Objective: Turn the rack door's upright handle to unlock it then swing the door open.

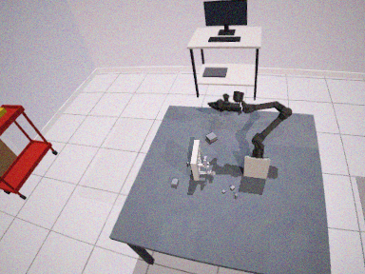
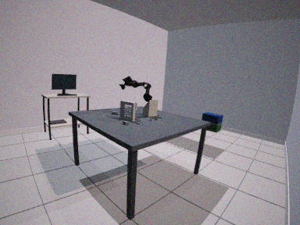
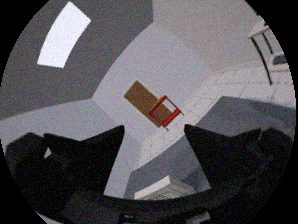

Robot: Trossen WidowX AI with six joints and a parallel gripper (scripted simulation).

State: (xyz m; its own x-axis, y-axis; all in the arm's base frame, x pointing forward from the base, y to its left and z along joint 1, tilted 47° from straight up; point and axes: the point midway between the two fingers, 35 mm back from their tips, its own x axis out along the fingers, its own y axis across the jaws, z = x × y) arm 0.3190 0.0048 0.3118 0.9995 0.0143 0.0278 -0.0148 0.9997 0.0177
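Right now the metallic handle is 10 mm behind my gripper tip, 280 mm to the left of it and 290 mm below it. Also, from my gripper tip: grey block: 210 mm ahead, 380 mm to the left, 390 mm below.
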